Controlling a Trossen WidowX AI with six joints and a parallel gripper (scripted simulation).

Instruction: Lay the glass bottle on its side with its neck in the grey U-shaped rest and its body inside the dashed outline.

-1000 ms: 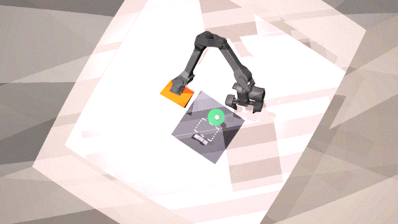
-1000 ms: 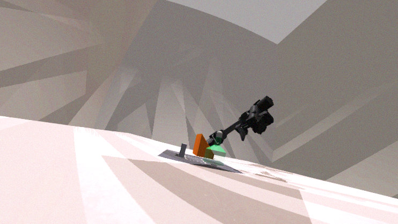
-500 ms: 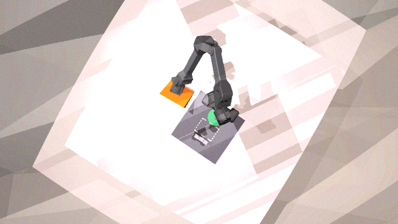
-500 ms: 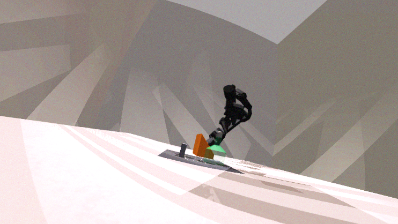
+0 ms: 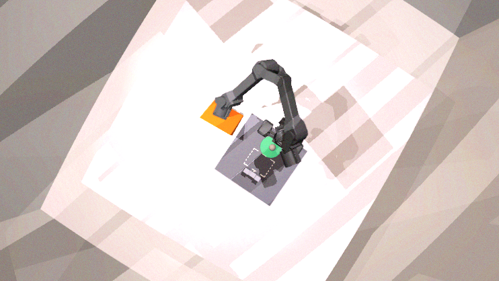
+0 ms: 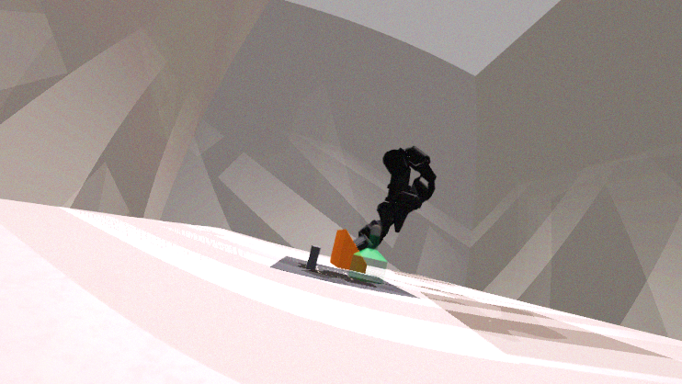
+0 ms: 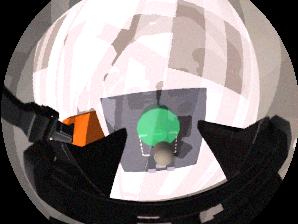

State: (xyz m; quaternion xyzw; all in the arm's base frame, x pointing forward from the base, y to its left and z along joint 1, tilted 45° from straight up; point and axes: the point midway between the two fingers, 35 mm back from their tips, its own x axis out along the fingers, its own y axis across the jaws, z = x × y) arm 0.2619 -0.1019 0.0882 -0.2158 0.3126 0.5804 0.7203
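Now: gripper tip 50 mm above the green glass bottle, 40 mm to the left of it and 10 mm past it. From my gripper tip the other things lie so: dark grey mat: 140 mm below, 120 mm to the right, 20 mm behind.
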